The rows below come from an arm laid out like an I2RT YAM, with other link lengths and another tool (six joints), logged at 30 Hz.
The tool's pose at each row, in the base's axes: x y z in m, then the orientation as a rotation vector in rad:
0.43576, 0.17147, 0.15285, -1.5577, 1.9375, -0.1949
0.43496, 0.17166, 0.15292, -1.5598, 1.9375, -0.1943
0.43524, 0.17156, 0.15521, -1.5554, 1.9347, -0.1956
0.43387, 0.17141, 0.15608, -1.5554, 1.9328, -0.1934
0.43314, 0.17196, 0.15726, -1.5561, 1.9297, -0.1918
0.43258, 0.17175, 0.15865, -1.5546, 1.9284, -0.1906
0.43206, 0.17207, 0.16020, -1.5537, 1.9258, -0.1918
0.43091, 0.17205, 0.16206, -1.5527, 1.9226, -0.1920
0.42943, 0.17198, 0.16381, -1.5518, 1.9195, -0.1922
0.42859, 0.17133, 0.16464, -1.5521, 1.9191, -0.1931
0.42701, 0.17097, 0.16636, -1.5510, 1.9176, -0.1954
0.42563, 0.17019, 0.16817, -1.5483, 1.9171, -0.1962
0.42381, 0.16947, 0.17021, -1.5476, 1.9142, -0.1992
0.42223, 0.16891, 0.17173, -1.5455, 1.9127, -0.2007
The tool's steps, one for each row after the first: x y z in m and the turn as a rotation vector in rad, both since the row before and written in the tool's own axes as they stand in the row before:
-0.00012, 0.00068, -0.00045, -0.0014, 0.0004, -0.0011
-0.00081, -0.00137, -0.00167, 0.0042, -0.0027, 0.0012
-0.00007, 0.00066, -0.00149, -0.0003, -0.0024, -0.0002
-0.00089, 0.00018, -0.00118, 0.0001, -0.0027, -0.0013
-0.00029, -0.00028, -0.00146, 0.0007, -0.0020, 0.0007
-0.00085, -0.00024, -0.00141, 0.0022, -0.0015, -0.0008
-0.00060, 0.00003, -0.00210, 0.0020, -0.0025, -0.0008
-0.00049, 0.00033, -0.00221, 0.0019, -0.0024, -0.0008
0.00034, 0.00009, -0.00130, 0.0005, 0.0003, -0.0006
-0.00021, 0.00034, -0.00233, 0.0024, -0.0002, -0.0005
0.00012, 0.00001, -0.00240, 0.0021, -0.0008, 0.0012
0.00001, 0.00026, -0.00281, 0.0032, -0.0008, -0.0015
0.00005, 0.00036, -0.00223, 0.0026, -0.0009, 0.0003

